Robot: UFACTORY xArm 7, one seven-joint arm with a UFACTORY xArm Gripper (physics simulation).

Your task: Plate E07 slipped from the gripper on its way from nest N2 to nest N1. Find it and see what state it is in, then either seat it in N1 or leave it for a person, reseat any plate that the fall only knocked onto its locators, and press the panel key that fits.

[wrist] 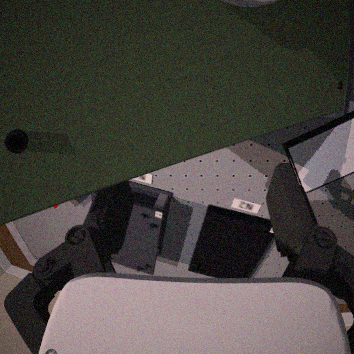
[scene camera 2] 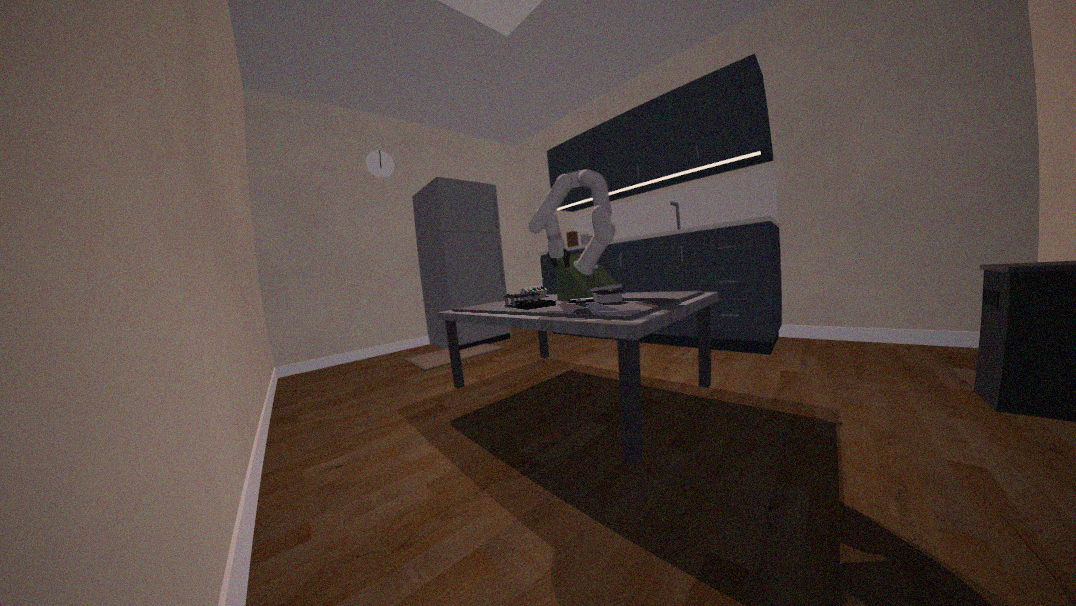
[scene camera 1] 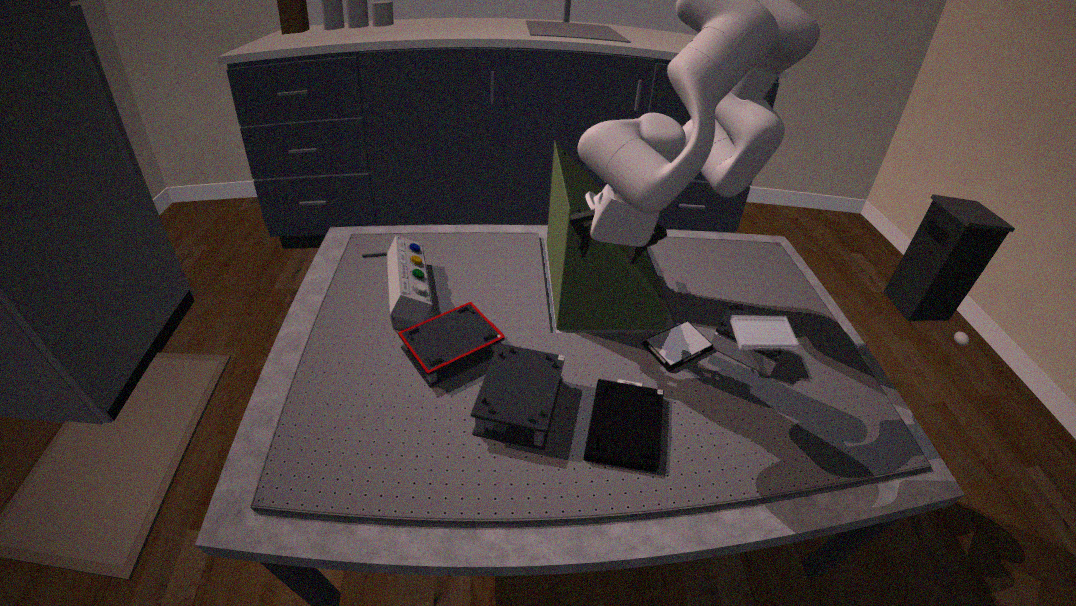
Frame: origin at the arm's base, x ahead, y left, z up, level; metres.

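Seen in the pictures: gripper, fingertip midpoint: (wrist: 198, 181) (scene camera 2: 561, 267) (scene camera 1: 606, 254); arm's base, link origin: (scene camera 2: 582, 268).
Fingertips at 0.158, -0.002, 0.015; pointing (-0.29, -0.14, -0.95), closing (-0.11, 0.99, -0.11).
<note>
Offsets run from my fingertips to a thing's top centre, as dx, dy, dz. "pt": to the spot under its first point. Level surfaces: height alone.
My gripper (scene camera 1: 611, 252) (scene camera 2: 558, 261) (wrist: 198, 181) is open and empty, high beside the green partition. The black tray-like nest N2 @[+0.234, +0.055, -0.161] (scene camera 1: 626, 425) (wrist: 232, 242) lies low on the board. Left of it stands a dark raised unit @[+0.206, -0.128, -0.120] (scene camera 1: 519, 383) (wrist: 142, 230), its label partly hidden by the partition in the wrist view. A red-edged dark unit @[+0.091, -0.271, -0.142] (scene camera 1: 451, 336) is further left. A pale, black-edged plate @[+0.026, +0.175, -0.172] (scene camera 1: 679, 344) (wrist: 325, 155) lies right of the partition. No E07 mark is readable. The key panel @[-0.066, -0.401, -0.104] (scene camera 1: 410, 282) has blue, yellow, green and pale keys.
The tall green partition (scene camera 1: 609, 293) (scene camera 2: 576, 278) (wrist: 165, 90) rises from the pegboard @[dz -0.188] (scene camera 1: 376, 466) and fills much of the wrist view. A white-topped block @[pt +0.016, +0.351, -0.134] (scene camera 1: 762, 331) stands at the right of the board. A thin dark rod @[pt -0.188, -0.530, -0.184] (scene camera 1: 374, 255) lies behind the key panel.
</note>
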